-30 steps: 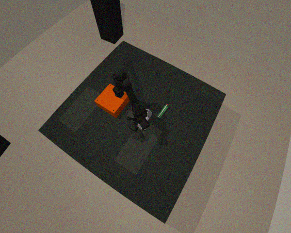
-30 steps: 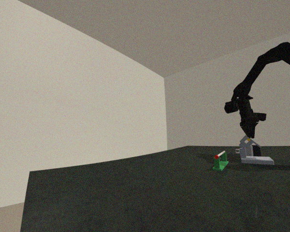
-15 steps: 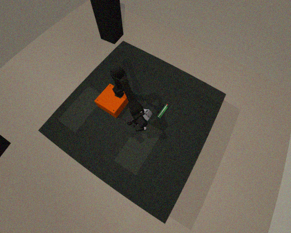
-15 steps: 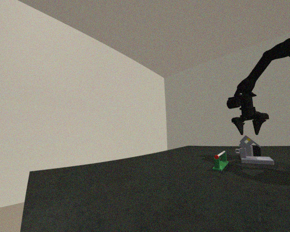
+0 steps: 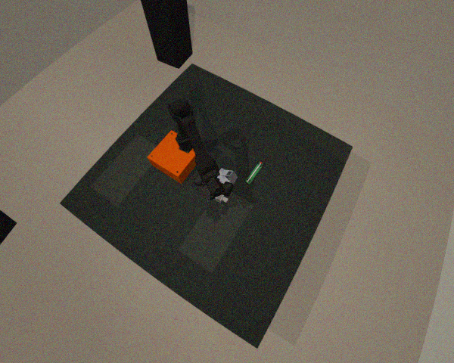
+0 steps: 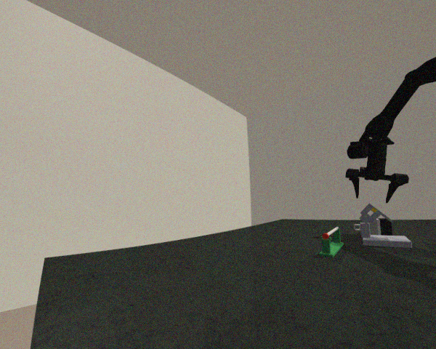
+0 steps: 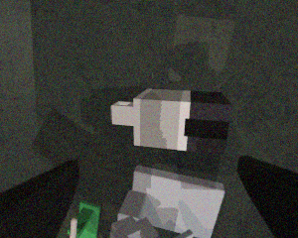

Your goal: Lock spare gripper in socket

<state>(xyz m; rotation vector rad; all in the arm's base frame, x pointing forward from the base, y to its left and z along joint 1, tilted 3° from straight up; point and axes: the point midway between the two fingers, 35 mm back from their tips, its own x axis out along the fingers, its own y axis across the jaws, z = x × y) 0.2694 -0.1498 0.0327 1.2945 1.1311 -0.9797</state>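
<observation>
My gripper tip is now 9 cm above the spare gripper and 1 cm short of it. Round my gripper tip: green stand (23 cm to the left, 12 cm ahead, 10 cm below); grey mount (12 cm to the left, 7 cm below, 1 cm ahead).
</observation>
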